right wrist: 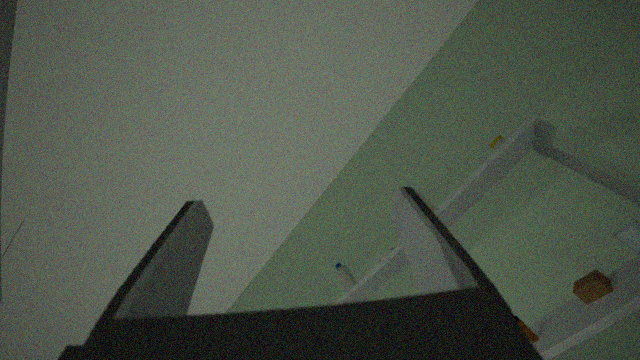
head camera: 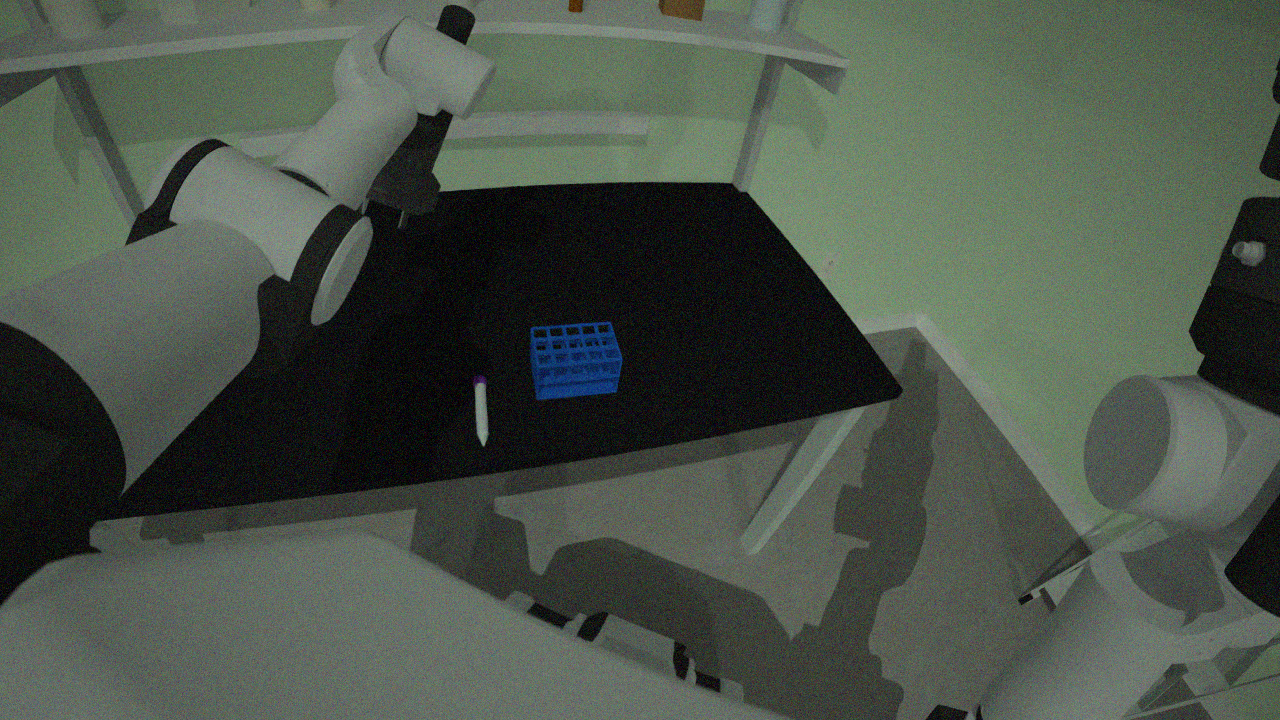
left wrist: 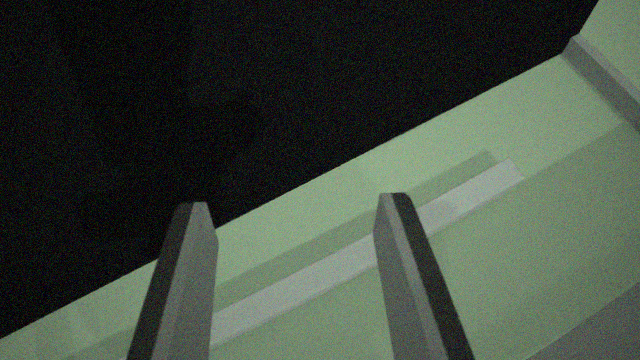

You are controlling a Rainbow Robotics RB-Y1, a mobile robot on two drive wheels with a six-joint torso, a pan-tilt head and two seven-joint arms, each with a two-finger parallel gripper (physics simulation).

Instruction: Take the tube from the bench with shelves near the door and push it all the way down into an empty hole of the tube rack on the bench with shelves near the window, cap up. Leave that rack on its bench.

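Places are measured from the robot's base along level axes (x ahead, y left, z up), in millimetres.
Pixels of known places: left gripper, fingertip midpoint: (head camera: 382, 216) (left wrist: 294, 218); right gripper, fingertip midpoint: (right wrist: 302, 206).
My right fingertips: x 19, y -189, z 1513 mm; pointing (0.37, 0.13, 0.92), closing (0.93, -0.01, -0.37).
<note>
Behind a point stands the place of what it marks.
A white tube (head camera: 481, 413) @[x 113, y 326, z 781 mm] with a purple cap and a pointed tip lies on the black bench top (head camera: 662, 259) @[x 634, y 231, z 763 mm] in the head view, cap away from me. A blue tube rack (head camera: 577, 361) @[x 223, y 229, z 838 mm] stands upright just to the right of it; the holes that show look empty. My left gripper (head camera: 383, 214) @[x 172, y 512, z 1016 mm] (left wrist: 294, 218) @[x 172, y 512, z 1016 mm] is partly open and empty, above the far left part of the bench. My right gripper (right wrist: 302, 206) @[x 19, y -189, z 1513 mm] is wide open and empty, pointing up toward the ceiling and wall; its fingers are outside the head view.
A shelf (head camera: 537, 28) @[x 488, y 467, z 1211 mm] with bottles and an orange box (head camera: 682, 8) @[x 781, y 329, z 1239 mm] runs above the bench's back. Shelf posts (head camera: 759, 125) @[x 1062, y 156, z 960 mm] rise at the back corners. A slanted bench leg (head camera: 801, 483) @[x 502, y -233, z 410 mm] shows under the front edge. The right wrist view also shows an orange box (right wrist: 592, 286) @[x 787, y 314, z 1250 mm] on a shelf.
</note>
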